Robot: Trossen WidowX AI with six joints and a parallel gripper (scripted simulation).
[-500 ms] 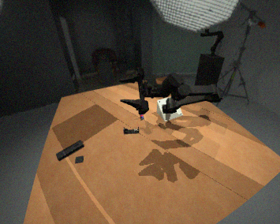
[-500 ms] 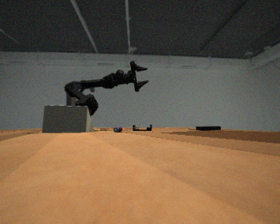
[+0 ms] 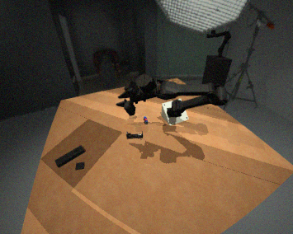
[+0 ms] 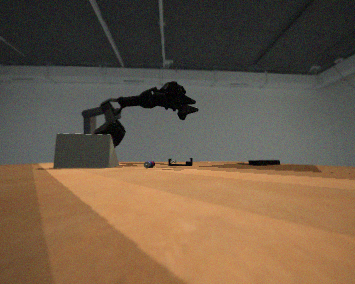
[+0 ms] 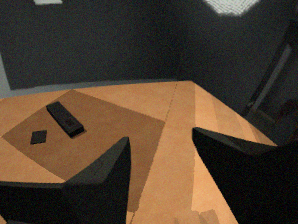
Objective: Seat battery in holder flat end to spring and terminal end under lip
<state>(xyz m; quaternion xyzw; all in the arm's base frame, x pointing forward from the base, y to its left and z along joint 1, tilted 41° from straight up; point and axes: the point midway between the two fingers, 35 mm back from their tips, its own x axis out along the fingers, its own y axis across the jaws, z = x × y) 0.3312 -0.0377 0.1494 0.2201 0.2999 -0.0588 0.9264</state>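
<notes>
The battery lies 160 mm behind my gripper tip, 80 mm to the right of it and 220 mm below it. Also, from my gripper tip: small black square 250 mm ahead, 180 mm to the left, 230 mm below; then long black bar 310 mm ahead, 110 mm to the left, 210 mm below.
</notes>
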